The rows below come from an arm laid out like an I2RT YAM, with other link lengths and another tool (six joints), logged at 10 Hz.
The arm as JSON. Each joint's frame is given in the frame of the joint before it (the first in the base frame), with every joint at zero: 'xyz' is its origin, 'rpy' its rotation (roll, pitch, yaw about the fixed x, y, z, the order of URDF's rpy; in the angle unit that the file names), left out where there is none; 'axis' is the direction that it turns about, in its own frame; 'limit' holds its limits. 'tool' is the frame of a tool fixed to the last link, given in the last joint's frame.
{
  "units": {
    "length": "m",
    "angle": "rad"
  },
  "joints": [
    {
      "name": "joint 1",
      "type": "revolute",
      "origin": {
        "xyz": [
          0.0,
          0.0,
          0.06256
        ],
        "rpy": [
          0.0,
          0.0,
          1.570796
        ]
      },
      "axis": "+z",
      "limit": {
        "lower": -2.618,
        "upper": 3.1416
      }
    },
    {
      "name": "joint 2",
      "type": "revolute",
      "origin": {
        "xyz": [
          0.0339,
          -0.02,
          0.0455
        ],
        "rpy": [
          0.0,
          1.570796,
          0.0
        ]
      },
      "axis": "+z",
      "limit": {
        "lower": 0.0,
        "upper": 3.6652
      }
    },
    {
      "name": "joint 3",
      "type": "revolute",
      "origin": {
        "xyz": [
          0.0,
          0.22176,
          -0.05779
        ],
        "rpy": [
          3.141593,
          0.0,
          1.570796
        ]
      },
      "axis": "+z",
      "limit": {
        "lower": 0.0,
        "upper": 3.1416
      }
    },
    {
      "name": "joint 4",
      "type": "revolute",
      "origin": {
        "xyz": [
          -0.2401,
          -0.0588,
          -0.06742
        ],
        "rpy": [
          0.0,
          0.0,
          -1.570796
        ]
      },
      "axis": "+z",
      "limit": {
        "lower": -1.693,
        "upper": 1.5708
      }
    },
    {
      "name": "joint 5",
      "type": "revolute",
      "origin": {
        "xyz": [
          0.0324,
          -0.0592,
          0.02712
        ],
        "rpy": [
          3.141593,
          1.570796,
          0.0
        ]
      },
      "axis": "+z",
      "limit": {
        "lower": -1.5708,
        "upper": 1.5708
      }
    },
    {
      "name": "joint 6",
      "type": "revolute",
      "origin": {
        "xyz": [
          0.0,
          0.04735,
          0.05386
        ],
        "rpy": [
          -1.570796,
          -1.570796,
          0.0
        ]
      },
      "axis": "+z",
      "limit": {
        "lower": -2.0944,
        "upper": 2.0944
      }
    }
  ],
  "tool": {
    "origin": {
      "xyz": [
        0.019,
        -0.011,
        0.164
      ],
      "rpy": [
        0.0,
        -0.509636,
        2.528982
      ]
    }
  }
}
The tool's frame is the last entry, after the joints.
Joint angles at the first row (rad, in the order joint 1, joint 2, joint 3, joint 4, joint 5, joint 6):
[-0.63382, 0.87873, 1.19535, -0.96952, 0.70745, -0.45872]
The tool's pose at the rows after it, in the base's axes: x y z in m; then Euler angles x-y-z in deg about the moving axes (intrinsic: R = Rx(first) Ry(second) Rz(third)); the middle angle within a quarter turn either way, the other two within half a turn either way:
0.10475 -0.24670 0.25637 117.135 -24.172 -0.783
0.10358 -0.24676 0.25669 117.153 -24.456 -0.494
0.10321 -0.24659 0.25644 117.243 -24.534 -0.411
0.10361 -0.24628 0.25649 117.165 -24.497 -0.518
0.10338 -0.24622 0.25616 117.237 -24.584 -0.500
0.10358 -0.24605 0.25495 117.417 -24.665 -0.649
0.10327 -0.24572 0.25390 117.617 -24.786 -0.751
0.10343 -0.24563 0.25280 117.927 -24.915 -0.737
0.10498 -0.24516 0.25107 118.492 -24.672 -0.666
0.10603 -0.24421 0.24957 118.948 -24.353 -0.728
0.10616 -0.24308 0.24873 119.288 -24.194 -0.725
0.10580 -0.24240 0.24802 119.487 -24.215 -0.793
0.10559 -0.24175 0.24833 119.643 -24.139 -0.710
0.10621 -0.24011 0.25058 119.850 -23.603 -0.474
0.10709 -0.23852 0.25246 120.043 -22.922 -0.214
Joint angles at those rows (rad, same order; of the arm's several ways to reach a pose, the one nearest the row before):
[-0.63382, 0.87837, 1.19424, -0.97525, 0.72079, -0.45224]
[-0.63385, 0.87797, 1.19421, -0.97638, 0.72611, -0.44730]
[-0.63383, 0.87795, 1.19420, -0.97830, 0.72688, -0.44462]
[-0.63005, 0.87833, 1.19419, -0.97904, 0.72953, -0.44388]
[-0.63000, 0.87913, 1.19425, -0.98061, 0.73034, -0.44193]
[-0.62923, 0.88217, 1.19422, -0.98404, 0.72996, -0.43925]
[-0.62922, 0.88406, 1.19457, -0.98897, 0.72959, -0.43620]
[-0.62921, 0.88903, 1.19686, -0.99392, 0.72884, -0.43047]
[-0.62923, 0.89438, 1.19994, -0.99927, 0.72042, -0.42362]
[-0.62923, 0.89555, 1.20149, -1.00540, 0.71127, -0.42018]
[-0.62807, 0.89513, 1.20335, -1.01300, 0.70670, -0.41560]
[-0.62771, 0.89515, 1.20415, -1.01875, 0.70516, -0.41293]
[-0.62729, 0.89478, 1.20760, -1.02411, 0.70328, -0.41024]
[-0.62430, 0.89285, 1.21902, -1.03435, 0.69676, -0.40686]
[-0.62275, 0.88826, 1.22703, -1.04087, 0.68724, -0.40569]

